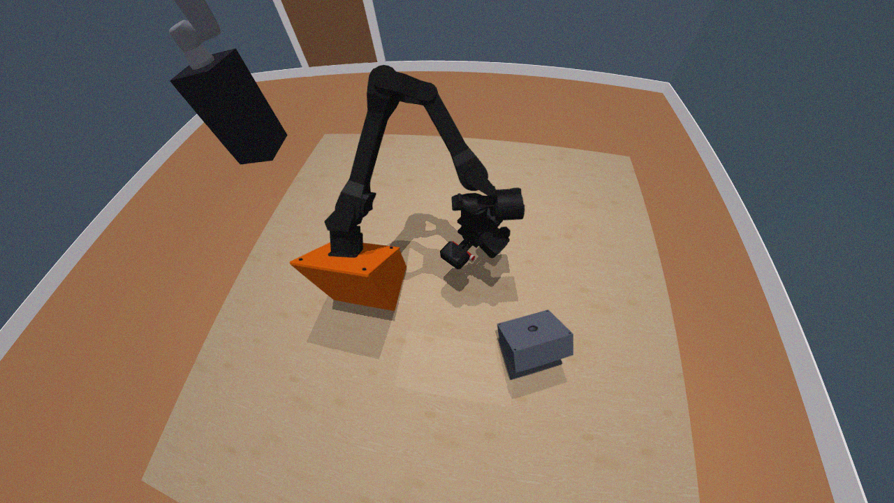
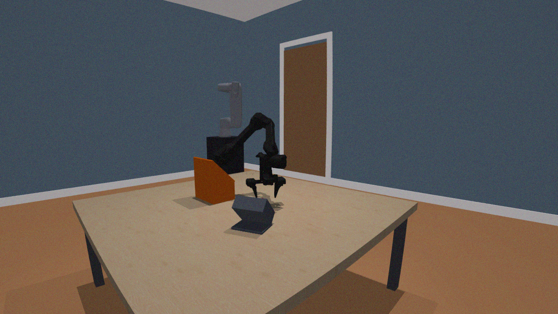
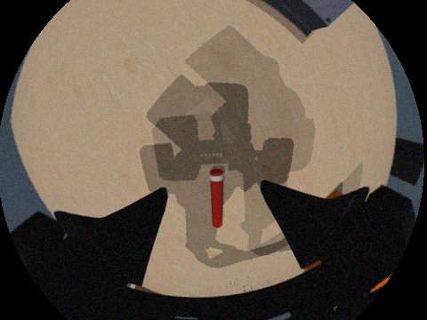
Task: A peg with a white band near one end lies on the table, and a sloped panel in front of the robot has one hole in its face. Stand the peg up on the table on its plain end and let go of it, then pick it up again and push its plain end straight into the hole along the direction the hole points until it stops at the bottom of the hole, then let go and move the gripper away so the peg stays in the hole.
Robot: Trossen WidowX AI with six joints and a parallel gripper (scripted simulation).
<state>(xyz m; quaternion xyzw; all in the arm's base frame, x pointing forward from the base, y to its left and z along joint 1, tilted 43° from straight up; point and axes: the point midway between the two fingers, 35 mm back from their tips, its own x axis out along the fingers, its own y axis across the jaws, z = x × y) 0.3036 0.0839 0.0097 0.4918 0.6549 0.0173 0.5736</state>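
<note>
Now: the red peg 1 cm behind my gripper tip, 1 cm to the left of it and 2 cm below it. Round my gripper tip: grey sloped panel: 13 cm ahead, 24 cm to the right, 4 cm above.
</note>
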